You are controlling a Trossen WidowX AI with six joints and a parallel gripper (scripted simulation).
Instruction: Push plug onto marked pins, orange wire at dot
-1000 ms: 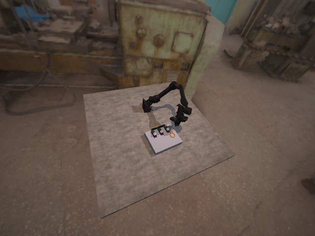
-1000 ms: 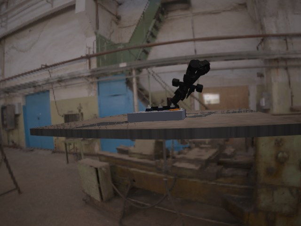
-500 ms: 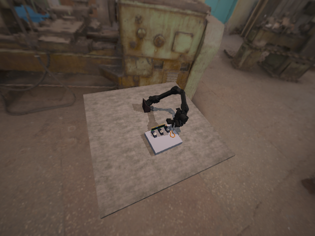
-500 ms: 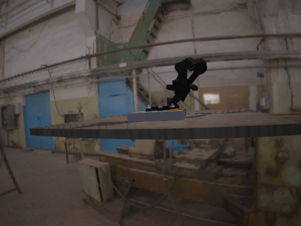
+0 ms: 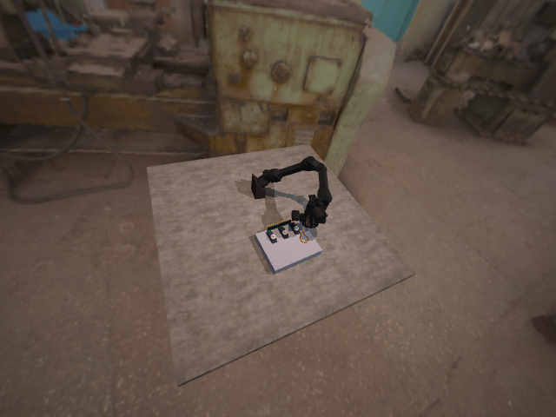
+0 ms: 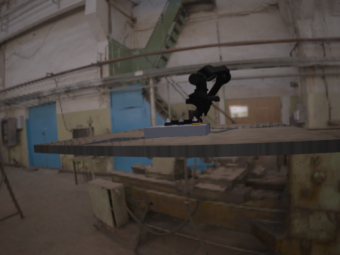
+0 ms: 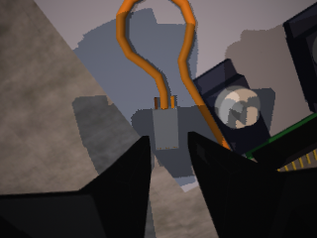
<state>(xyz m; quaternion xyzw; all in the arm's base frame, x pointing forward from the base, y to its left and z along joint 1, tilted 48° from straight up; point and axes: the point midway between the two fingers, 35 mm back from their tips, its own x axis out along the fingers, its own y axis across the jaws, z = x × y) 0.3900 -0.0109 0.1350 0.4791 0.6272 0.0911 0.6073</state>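
Now: gripper tip 8 cm past the blue band, 14 cm to the left of it and 1 cm above it. From my gripper tip the other things lie so: grey holder: 8 cm ahead, 13 cm to the right, 6 cm below; dark servo: 3 cm behind, 12 cm to the right, 4 cm below.
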